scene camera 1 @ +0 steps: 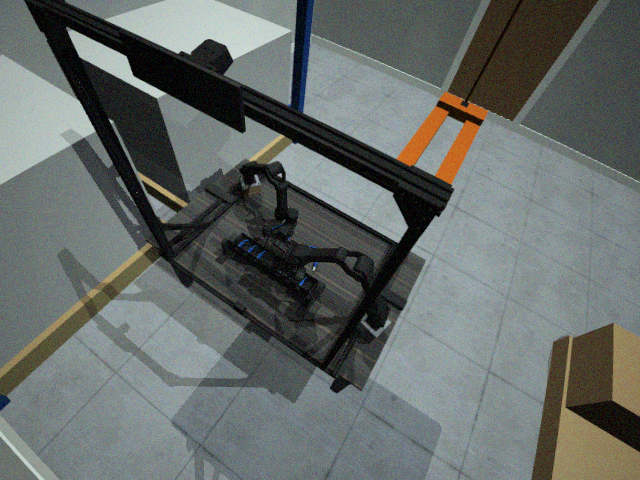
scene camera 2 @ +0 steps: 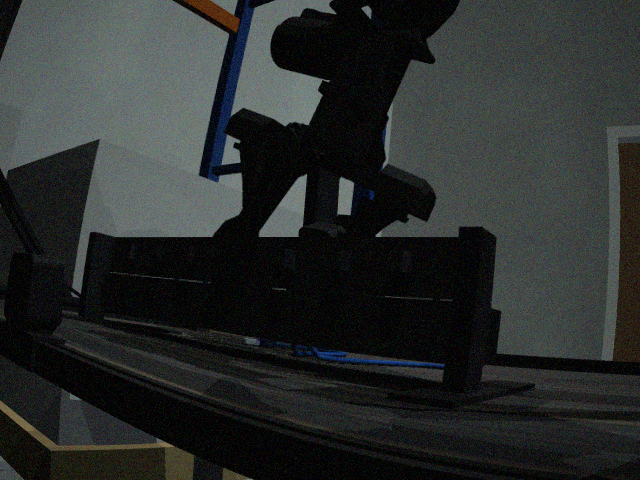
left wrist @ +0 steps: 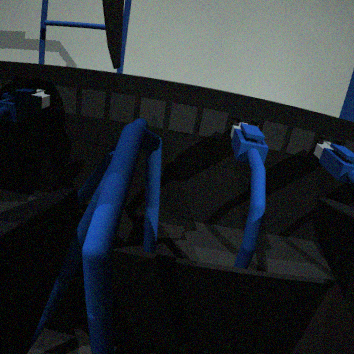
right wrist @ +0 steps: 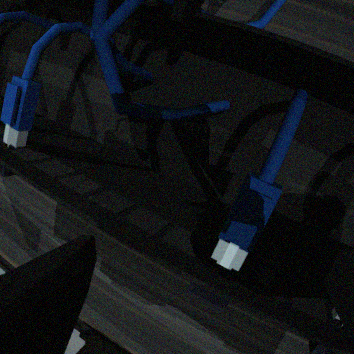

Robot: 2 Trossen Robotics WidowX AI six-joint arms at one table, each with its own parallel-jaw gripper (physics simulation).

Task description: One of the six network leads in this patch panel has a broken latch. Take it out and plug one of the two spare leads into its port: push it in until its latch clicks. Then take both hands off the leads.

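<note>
The black patch panel stands on the dark wooden table. In the left wrist view, blue leads sit in its ports: one plug right of middle, one at the far right and one at the far left. Looped blue cables hang in front. Two spare leads lie on the table in the right wrist view, one at the right and one at the left, both with white tips. My left gripper is open before the panel. My right gripper is open above the spares.
A black gantry frame spans the table. The panel's end post stands at the right in scene camera 2, with a blue lead lying on the table before it. A blue post and orange bars lie beyond the table.
</note>
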